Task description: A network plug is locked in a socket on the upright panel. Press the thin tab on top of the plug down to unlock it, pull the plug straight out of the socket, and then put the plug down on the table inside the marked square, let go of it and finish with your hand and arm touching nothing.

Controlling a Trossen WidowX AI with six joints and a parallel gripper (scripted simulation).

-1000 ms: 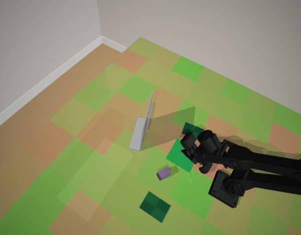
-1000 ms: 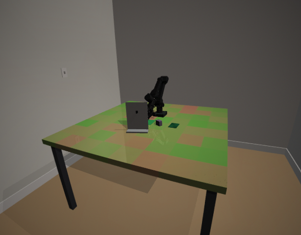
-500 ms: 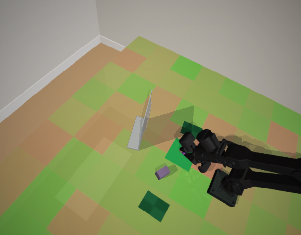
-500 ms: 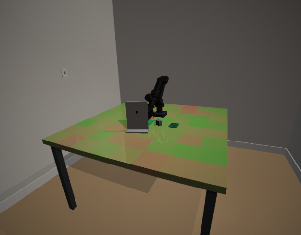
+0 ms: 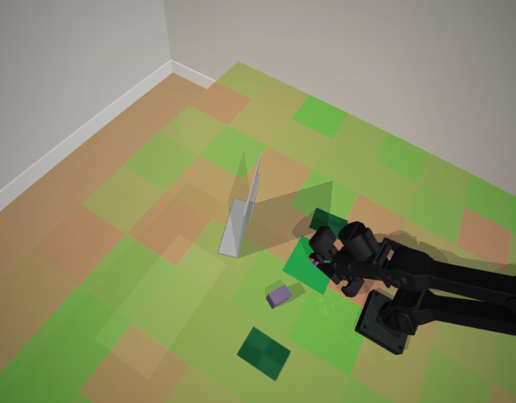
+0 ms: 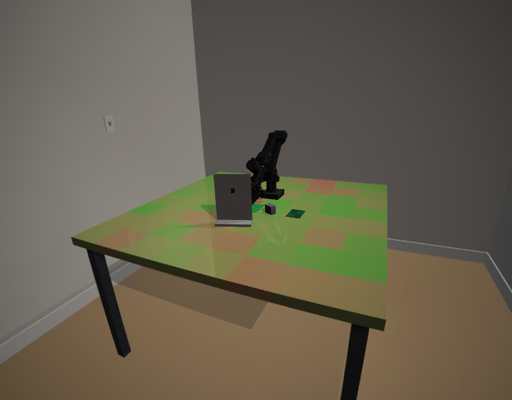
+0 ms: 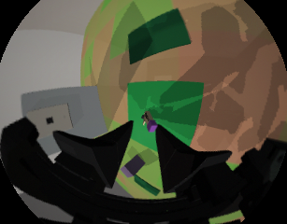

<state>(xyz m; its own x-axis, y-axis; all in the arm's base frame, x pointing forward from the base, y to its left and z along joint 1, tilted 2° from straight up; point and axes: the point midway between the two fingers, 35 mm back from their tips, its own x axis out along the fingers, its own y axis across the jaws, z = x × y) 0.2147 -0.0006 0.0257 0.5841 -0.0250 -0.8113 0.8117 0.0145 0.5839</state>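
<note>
My gripper tip is 10 mm above the network plug. Round my gripper tip: grey upright panel: 200 mm ahead, 80 mm above, 50 mm to the left; green marked square: 20 mm below.
</note>
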